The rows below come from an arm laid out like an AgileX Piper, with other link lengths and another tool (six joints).
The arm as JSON. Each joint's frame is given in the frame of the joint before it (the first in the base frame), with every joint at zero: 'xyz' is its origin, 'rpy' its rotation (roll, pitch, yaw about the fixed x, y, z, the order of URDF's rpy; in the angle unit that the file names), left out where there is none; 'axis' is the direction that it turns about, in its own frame. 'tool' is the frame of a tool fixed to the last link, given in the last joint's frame.
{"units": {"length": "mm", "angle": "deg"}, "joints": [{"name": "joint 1", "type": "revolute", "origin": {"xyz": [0.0, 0.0, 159.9]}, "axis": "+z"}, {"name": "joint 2", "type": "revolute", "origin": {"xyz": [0.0, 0.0, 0.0]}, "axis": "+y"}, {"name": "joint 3", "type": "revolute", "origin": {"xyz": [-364.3, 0.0, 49.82]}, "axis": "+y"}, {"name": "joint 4", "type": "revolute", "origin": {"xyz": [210.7, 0.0, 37.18]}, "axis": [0.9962, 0.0, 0.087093]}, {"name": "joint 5", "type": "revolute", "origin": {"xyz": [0.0, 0.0, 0.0]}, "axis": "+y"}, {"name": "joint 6", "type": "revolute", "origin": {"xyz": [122.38, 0.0, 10.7]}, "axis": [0.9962, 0.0, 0.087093]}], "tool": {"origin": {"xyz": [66.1, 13.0, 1.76], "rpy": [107.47, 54.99, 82.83]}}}
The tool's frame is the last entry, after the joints.
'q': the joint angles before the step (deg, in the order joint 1, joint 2, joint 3, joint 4, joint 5, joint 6). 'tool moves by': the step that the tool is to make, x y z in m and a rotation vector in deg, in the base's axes. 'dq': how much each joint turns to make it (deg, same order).
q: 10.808, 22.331, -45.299, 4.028, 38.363, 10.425
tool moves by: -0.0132, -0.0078, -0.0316, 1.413, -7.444, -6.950
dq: -6.374, -8.567, 10.760, 0.080, -9.780, 0.029
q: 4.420, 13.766, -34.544, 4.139, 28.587, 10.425
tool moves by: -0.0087, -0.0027, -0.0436, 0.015, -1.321, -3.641
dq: -3.396, -6.873, 8.733, -0.098, -3.186, -0.055
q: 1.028, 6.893, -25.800, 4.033, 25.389, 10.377
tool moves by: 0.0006, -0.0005, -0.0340, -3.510, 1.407, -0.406
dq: -0.456, -2.952, 5.854, 0.003, -1.345, -3.533
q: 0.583, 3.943, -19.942, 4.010, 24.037, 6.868
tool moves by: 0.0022, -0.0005, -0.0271, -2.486, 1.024, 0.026
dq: 0.008, -1.954, 5.053, -0.021, -1.986, -2.508
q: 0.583, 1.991, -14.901, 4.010, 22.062, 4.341
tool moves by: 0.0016, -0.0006, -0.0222, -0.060, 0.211, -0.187
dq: -0.004, -1.982, 4.552, -0.095, -2.363, -0.014
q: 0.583, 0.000, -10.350, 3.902, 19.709, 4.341
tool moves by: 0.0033, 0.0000, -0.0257, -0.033, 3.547, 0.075
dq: 0.101, 0.003, 3.986, 0.010, -0.442, -0.011
